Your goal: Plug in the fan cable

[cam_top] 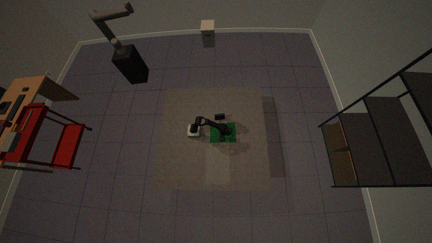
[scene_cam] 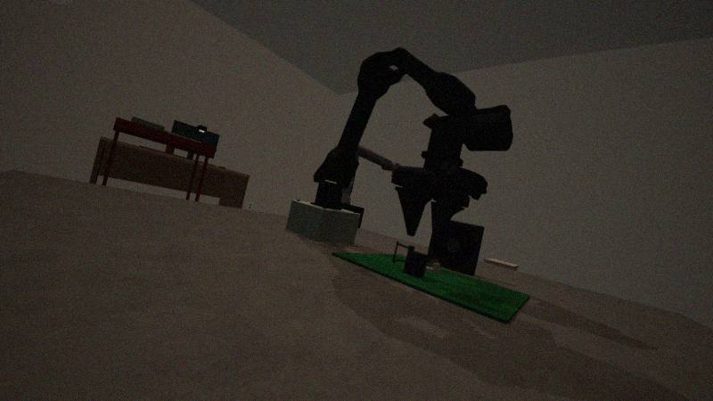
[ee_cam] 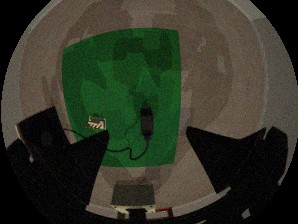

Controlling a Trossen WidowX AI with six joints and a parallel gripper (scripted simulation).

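Right now my gripper tip is 50 mm above the plug and 10 mm past it. From my gripper tip the other things lie so: black fan 230 mm to the left, 10 mm below, 10 mm behind; green board 80 mm below, 60 mm to the left, 10 mm ahead.
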